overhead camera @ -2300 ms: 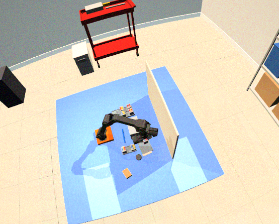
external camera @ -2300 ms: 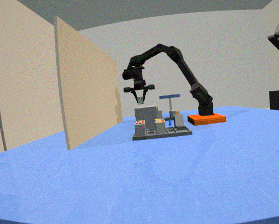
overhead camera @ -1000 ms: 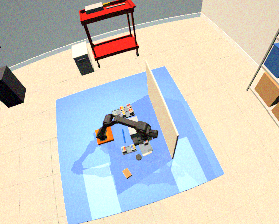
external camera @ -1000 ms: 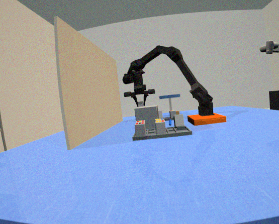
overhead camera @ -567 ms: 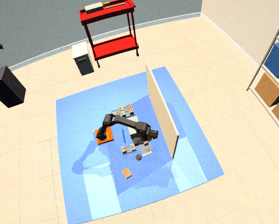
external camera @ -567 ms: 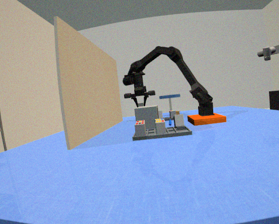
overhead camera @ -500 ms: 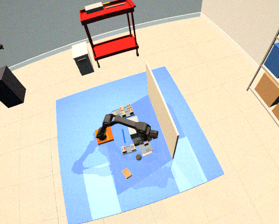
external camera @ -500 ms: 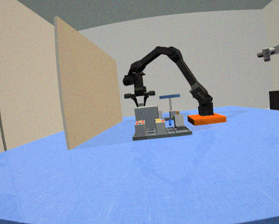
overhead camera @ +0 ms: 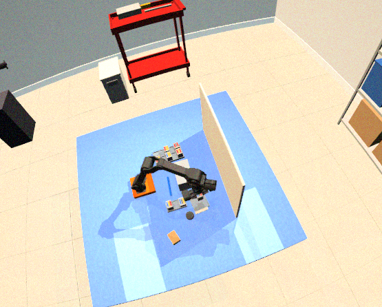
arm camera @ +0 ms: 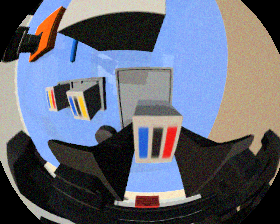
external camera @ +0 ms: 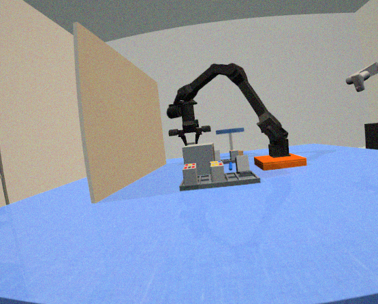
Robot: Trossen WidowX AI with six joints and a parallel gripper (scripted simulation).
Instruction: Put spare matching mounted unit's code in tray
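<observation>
Now: the flat grey tray 7 cm below my gripper tip, 1 cm to the left of it and 1 cm behind it. From my gripper tip the other things lie so: rack: 15 cm behind, 6 cm below, 2 cm to the left; then grey spare: 2 cm above; then dark disc: 9 cm behind, 8 cm to the right, 6 cm below.
</observation>
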